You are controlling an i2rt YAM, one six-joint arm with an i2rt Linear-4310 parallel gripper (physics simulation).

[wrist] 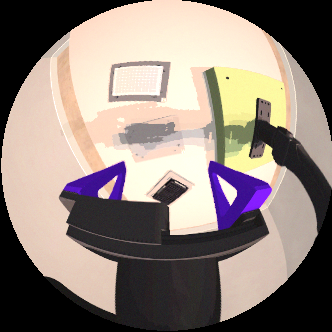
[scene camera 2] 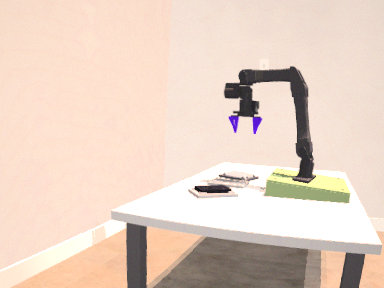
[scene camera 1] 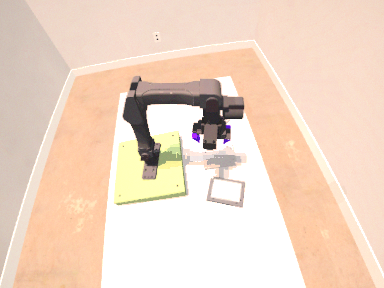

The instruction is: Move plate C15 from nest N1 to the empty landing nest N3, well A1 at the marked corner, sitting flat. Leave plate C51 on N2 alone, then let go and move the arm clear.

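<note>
A white plate (scene camera 1: 226, 190) (scene camera 2: 239, 174) (wrist: 137, 81) lies in a dark grey nest (scene camera 1: 210, 191) (wrist: 165, 82). A black plate (scene camera 2: 212, 188) (wrist: 170, 190) lies in a pale nest (scene camera 2: 217, 195) (wrist: 188, 183); the arm hides both in scene camera 1. A pale empty nest (scene camera 2: 232, 183) (wrist: 162, 150) lies between them, partly under the arm's shadow. I cannot read any plate or nest labels, nor a corner mark. My gripper (scene camera 1: 212, 142) (scene camera 2: 245, 132) (wrist: 166, 164) is open and empty, fingers pointing down, high above the table. In the wrist view the black plate shows between its fingers.
The arm stands on a thick yellow-green base block (scene camera 1: 170, 187) (scene camera 2: 330, 192) (wrist: 235, 85), beside the nests on the white table (scene camera 1: 195, 240) (scene camera 2: 190, 217). The arm's upper links reach high over the table. Walls stand beyond it.
</note>
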